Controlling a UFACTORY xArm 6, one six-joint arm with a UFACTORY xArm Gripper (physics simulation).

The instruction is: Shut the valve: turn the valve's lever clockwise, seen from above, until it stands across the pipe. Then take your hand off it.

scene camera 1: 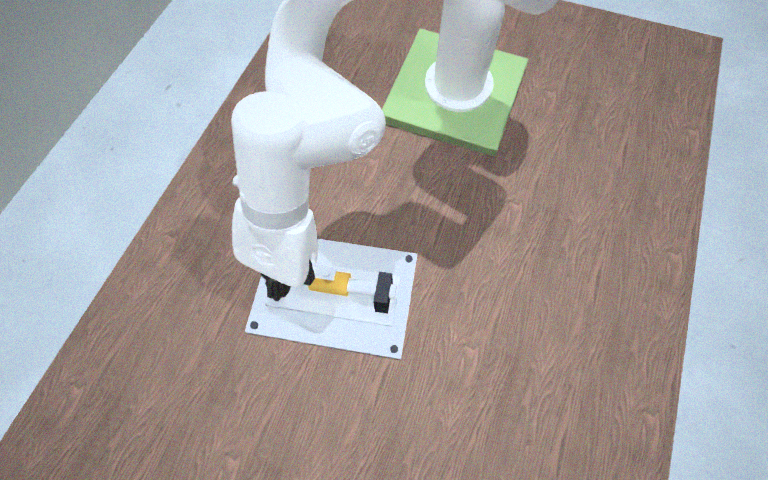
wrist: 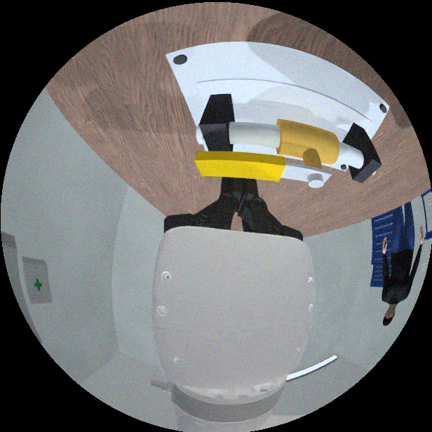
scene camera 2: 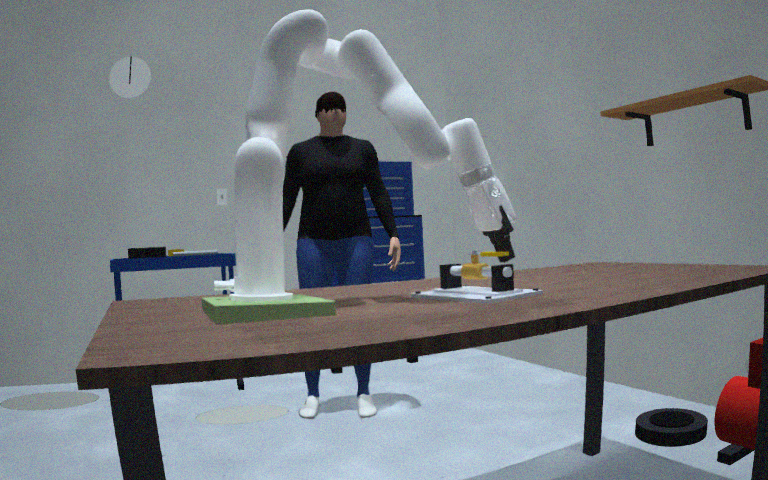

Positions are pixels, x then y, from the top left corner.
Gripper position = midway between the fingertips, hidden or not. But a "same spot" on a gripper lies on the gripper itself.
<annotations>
The gripper shows in scene camera 1 (278, 292), in the wrist view and in scene camera 2. The same spot on the gripper: (wrist: 236, 193) is (scene camera 2: 497, 244). One and the same spot on a pale base plate: (scene camera 2: 526, 292) is (scene camera 1: 257, 302).
</annotations>
